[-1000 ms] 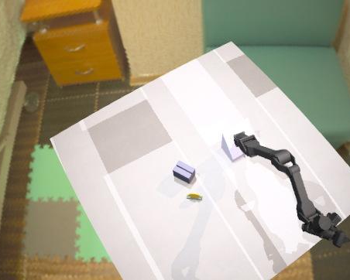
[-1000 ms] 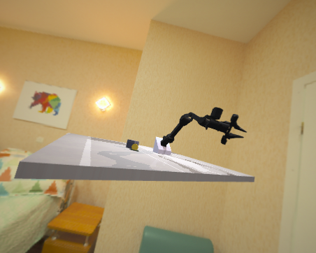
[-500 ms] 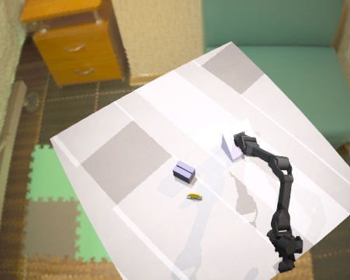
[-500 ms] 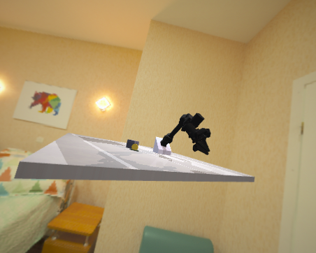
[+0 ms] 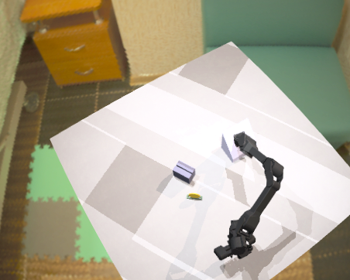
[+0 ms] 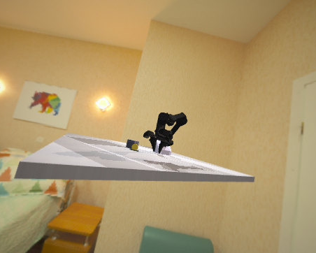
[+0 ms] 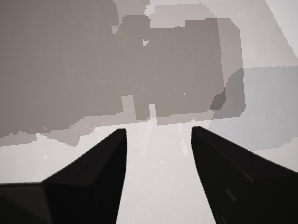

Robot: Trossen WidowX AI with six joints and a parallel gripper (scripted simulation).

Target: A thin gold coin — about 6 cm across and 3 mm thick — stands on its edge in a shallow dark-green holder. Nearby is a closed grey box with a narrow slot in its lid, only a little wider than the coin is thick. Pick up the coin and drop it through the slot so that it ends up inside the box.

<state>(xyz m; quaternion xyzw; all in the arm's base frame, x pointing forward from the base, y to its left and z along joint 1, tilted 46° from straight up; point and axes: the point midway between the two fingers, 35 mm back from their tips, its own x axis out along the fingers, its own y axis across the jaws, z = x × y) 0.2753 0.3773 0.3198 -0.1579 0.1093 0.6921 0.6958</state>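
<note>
My gripper tip is now 4 cm short of the gold coin, 36 cm to the left of it and 2 cm above it.
</note>
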